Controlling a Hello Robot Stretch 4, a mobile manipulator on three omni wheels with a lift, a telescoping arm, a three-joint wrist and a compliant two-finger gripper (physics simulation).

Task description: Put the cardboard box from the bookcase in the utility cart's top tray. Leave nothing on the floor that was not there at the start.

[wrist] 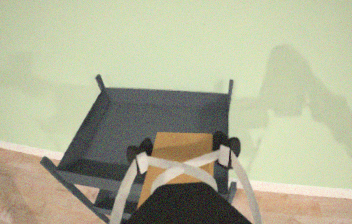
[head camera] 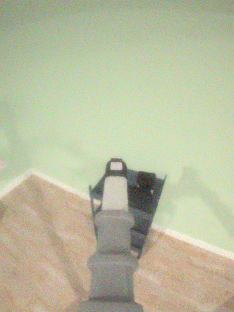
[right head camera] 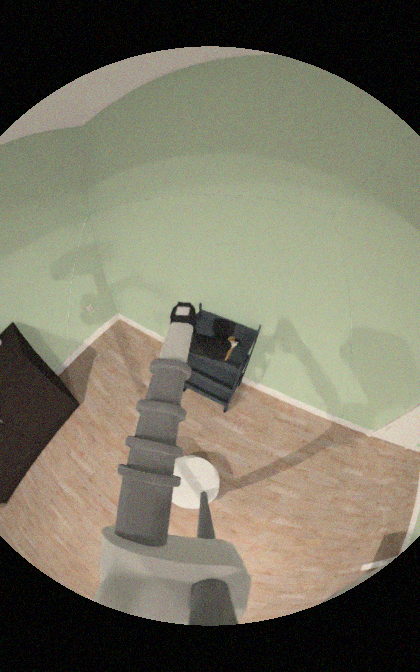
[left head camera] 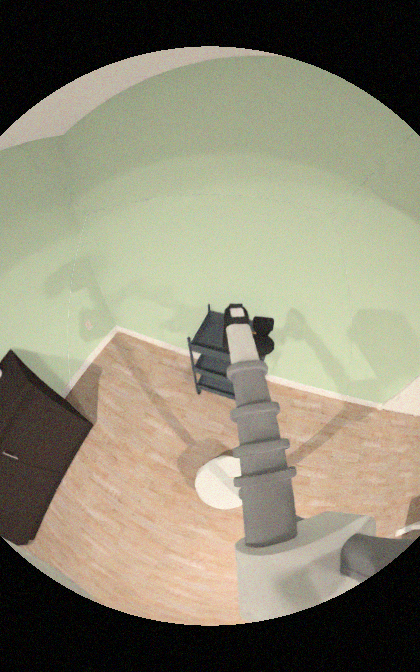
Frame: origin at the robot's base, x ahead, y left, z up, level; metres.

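Where they show: gripper, between the fingertips: [wrist: 183, 146].
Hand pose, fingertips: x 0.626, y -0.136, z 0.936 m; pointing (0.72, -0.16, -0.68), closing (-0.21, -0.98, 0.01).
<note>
After its pixels a point has its place.
The orange-brown cardboard box [wrist: 182, 139] @(x 0.613, y -0.132, z 0.969 m) is between my gripper's two fingertips [wrist: 183, 150] @(x 0.626, y -0.136, z 0.936 m), which press on its left and right sides. In the wrist view they are over the near right part of the utility cart's top tray [wrist: 135, 117] @(x 0.990, y -0.054, z 0.635 m). I cannot tell whether the box touches the tray floor. The dark blue-grey cart [left head camera: 211, 325] [right head camera: 245, 332] stands by the green wall. In the head view my arm covers part of the cart [head camera: 157, 192] @(x 0.868, y -0.309, z 0.635 m). A small part of the box [right head camera: 229, 353] shows beside the black gripper parts in the right head view. The bookcase cannot be identified.
A dark brown cabinet [left head camera: 45, 440] [right head camera: 30, 410] stands at the left. A round white object [left head camera: 215, 482] [right head camera: 202, 475] is in front of the cart, partly behind my arm. The wall is close behind the cart. Corner posts [wrist: 230, 89] @(x 0.923, y -0.357, z 0.729 m) rise above the tray.
</note>
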